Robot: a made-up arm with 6 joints.
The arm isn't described. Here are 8 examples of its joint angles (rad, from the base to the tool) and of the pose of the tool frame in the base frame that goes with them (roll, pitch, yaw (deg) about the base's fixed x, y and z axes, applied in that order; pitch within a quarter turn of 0, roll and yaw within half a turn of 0; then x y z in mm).
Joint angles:
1: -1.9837 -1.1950 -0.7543 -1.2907 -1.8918 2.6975
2: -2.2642 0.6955 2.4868 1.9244 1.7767 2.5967
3: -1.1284 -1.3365 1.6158 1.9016 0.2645 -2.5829
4: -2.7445 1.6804 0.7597 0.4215 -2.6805 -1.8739
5: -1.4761 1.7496 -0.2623 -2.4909 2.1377 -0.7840
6: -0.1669 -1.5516 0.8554 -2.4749 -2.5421 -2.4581
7: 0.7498 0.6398 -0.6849 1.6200 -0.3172 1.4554
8: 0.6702 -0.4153 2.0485 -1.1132 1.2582 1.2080
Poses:
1: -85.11 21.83 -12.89 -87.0 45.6 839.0
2: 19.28 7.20 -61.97 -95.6 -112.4 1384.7
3: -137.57 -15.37 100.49 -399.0 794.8 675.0
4: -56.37 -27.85 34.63 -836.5 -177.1 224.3
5: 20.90 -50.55 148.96 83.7 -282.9 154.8
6: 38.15 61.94 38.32 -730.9 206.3 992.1
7: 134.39 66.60 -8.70 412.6 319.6 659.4
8: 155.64 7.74 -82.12 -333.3 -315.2 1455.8
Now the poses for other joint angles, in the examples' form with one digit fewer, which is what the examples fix.
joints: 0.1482 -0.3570 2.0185 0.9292 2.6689 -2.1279
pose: -154.8 54.5 47.4 -517 -214 1307
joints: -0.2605 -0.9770 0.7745 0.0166 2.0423 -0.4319
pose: -155.5 37.4 164.0 -488 -32 1321
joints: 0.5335 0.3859 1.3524 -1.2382 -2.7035 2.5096
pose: -72.4 55.5 165.5 515 199 1326
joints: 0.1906 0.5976 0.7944 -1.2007 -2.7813 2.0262
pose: -10.0 17.9 170.7 722 30 971
